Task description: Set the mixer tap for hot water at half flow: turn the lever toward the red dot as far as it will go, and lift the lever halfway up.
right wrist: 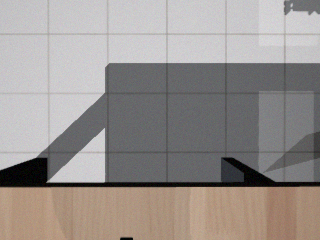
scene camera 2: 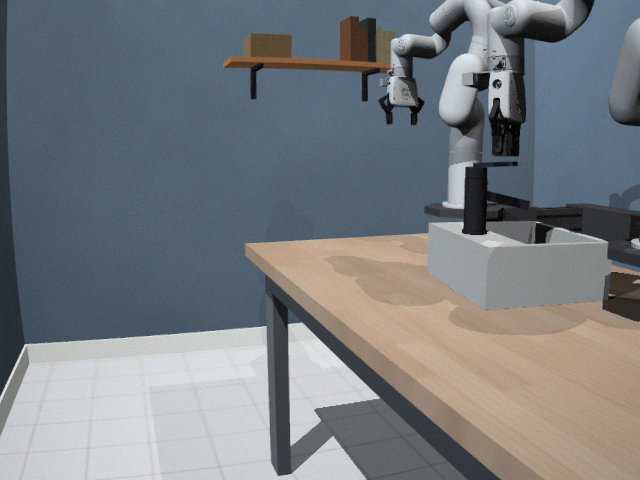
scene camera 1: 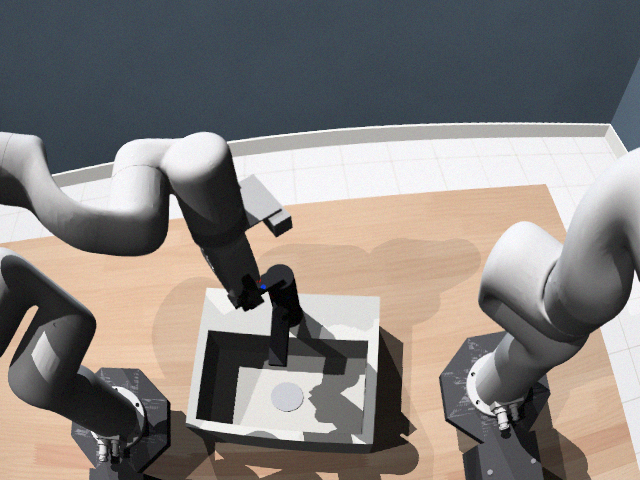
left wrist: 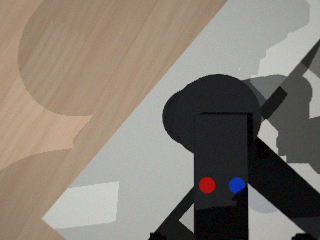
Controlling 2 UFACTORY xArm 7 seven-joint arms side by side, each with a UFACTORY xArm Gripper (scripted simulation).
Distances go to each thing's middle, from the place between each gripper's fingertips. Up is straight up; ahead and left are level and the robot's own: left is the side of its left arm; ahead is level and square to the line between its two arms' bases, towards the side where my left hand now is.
Now: left hand [scene camera 2: 505,156] 8 cm above the black mixer tap [scene camera 1: 283,307], 4 cm to the left of it and 2 cm short of it. Round my left hand: sink [scene camera 1: 321,390] (27 cm below, 8 cm behind, 4 cm to the right).
Now: the black mixer tap 780 mm to the left of my right hand [scene camera 2: 401,124], 190 mm ahead of it and 160 mm below it. Also, from my right hand: sink 780 mm to the left, 340 mm below, 90 mm ahead.
